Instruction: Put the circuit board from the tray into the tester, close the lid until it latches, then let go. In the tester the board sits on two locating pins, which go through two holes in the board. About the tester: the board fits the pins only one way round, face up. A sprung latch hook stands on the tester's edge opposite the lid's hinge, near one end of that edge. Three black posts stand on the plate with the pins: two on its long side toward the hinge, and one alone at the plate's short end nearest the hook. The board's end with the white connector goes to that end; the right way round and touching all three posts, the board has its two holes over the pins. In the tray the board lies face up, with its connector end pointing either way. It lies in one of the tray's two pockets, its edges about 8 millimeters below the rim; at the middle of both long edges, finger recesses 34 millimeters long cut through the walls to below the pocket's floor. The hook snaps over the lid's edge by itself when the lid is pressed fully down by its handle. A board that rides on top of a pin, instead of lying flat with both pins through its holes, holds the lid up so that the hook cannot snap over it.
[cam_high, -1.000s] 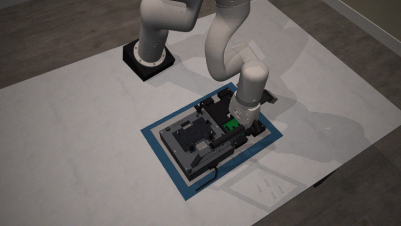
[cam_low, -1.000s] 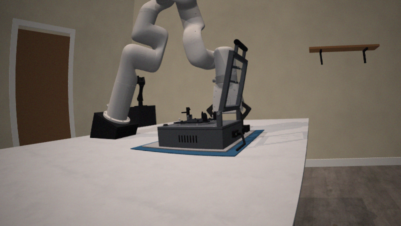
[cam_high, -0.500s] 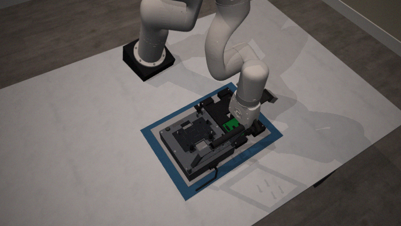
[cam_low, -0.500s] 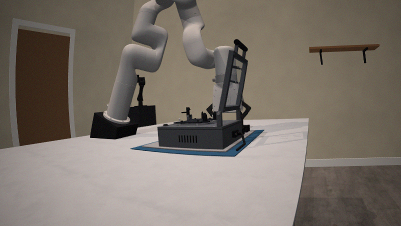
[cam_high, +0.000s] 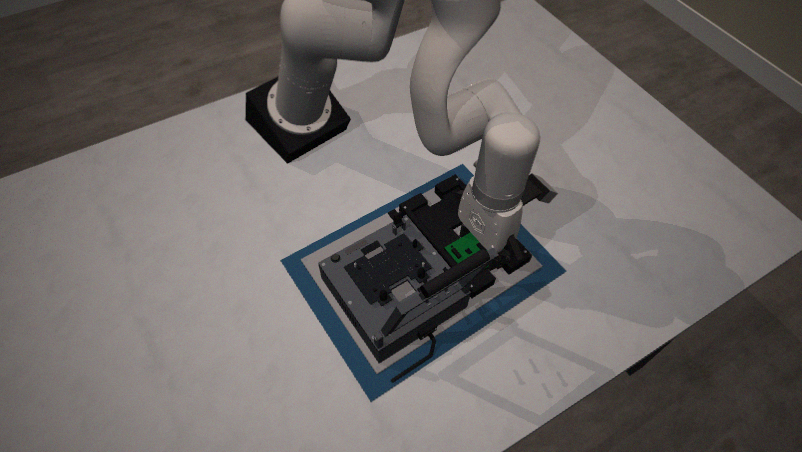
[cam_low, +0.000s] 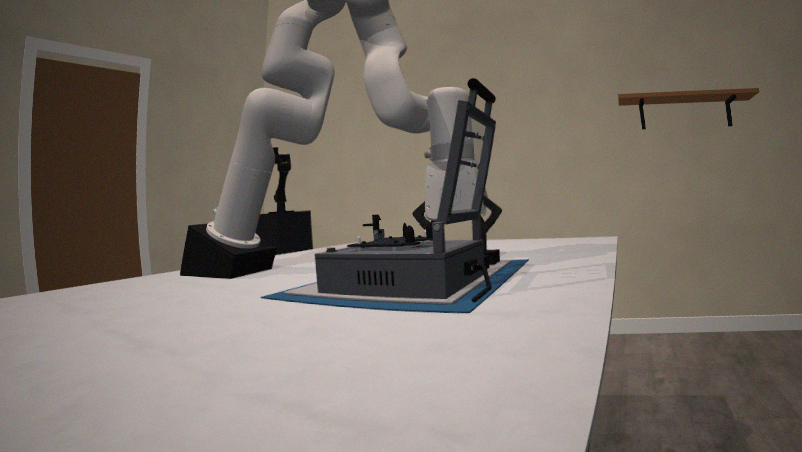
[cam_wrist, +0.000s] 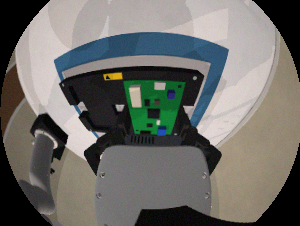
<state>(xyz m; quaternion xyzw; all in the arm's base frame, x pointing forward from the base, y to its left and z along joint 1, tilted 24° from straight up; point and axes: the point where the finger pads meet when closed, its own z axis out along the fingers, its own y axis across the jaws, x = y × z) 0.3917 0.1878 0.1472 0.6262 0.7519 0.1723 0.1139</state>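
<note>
The tester is 130 mm to the right of my hand, 80 mm above it and 20 mm ahead of it. The rest, counted from my hand: lid 150 mm to the right, 150 mm above, 120 mm ahead; pin plate 170 mm to the right, 30 mm above; green circuit board right at my hand.
</note>
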